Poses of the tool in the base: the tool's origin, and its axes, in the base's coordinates. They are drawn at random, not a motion.
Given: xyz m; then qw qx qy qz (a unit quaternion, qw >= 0).
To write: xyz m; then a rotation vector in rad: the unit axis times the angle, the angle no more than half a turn. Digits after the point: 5 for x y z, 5 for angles.
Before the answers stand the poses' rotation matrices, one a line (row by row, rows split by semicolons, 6 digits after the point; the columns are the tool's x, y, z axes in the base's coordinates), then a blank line. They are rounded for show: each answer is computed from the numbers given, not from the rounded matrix.
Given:
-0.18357 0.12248 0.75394 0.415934 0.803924 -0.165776 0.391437
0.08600 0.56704 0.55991 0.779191 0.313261 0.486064 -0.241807
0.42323 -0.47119 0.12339 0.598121 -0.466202 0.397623 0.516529
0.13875 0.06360 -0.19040 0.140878 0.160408 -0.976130 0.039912
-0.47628 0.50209 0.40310 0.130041 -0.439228 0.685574 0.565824
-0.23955 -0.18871 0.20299 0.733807 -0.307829 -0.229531 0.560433
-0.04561 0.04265 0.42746 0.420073 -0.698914 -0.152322 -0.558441
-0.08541 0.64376 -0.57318 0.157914 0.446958 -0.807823 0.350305
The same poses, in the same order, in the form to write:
0.638591 -0.592167 0.491468; 0.059081 -0.599034 -0.798541; 0.767275 0.538977 -0.347552
0.410542 0.681358 0.605976; -0.072298 0.686794 -0.723248; -0.908971 0.253113 0.331219
0.150187 -0.988640 -0.005960; 0.247149 0.031706 0.968459; -0.957268 -0.146923 0.249103
-0.908845 -0.324404 -0.262226; -0.301913 0.945353 -0.123115; 0.287835 -0.032723 -0.957121
-0.580336 -0.749407 -0.318746; -0.455086 -0.026156 0.890063; -0.675357 0.661593 -0.325865
0.266462 -0.681186 -0.681897; 0.963811 0.182313 0.194500; -0.008172 -0.709047 0.705114
0.329884 0.682092 0.652631; -0.256252 -0.600674 0.757315; 0.908577 -0.417064 -0.023365
-0.550583 -0.832762 0.058010; -0.611490 0.355030 -0.707131; 0.568276 -0.424807 -0.704699

-0.18357 0.12248 0.75394 2.01880 -0.41629 0.98297
0.08600 0.56704 0.55991 0.67714 1.05066 -0.52268
0.42323 -0.47119 0.12339 -1.08160 0.92250 1.19836
0.13875 0.06360 -0.19040 0.46321 -2.81877 0.11525
-0.47628 0.50209 0.40310 -1.27615 1.99190 1.64397
-0.23955 -0.18871 0.20299 -0.67686 -0.50469 1.23228
-0.04561 0.04265 0.42746 -1.75176 -0.38178 -1.39968
-0.08541 0.64376 -0.57318 1.27845 -2.31064 1.00199

